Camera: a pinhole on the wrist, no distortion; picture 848 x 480 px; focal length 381.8 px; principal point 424.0 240.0 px. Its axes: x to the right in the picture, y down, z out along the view. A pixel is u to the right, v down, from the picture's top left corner.
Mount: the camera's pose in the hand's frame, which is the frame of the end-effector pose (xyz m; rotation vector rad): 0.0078 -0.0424 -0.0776 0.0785 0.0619 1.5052
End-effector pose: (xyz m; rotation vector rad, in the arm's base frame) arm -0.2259 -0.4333 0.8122 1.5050 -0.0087 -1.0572
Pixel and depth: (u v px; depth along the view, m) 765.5 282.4 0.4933
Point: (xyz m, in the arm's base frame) -0.2469 -0.8841 1.1740
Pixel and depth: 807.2 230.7 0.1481
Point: -0.1914 -0.5355 0.8849
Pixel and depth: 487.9 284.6 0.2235
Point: -0.3155 -0.5500 0.8271
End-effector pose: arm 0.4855 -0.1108 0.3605 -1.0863 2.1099 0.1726
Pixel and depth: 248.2 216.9 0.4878
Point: 0.8912 -0.1554 0.0839
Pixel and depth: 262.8 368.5 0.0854
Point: 0.5546 -0.1457 0.3797
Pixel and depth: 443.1 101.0 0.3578
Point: 0.5999 -0.1312 0.0633
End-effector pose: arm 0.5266 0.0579 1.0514 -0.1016 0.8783 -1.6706
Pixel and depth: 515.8 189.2 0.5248
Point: 0.7650 -0.2746 1.2720
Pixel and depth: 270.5 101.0 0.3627
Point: 0.4503 -0.2096 1.3016
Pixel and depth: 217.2 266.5 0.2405
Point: 0.4663 -0.0200 1.2686
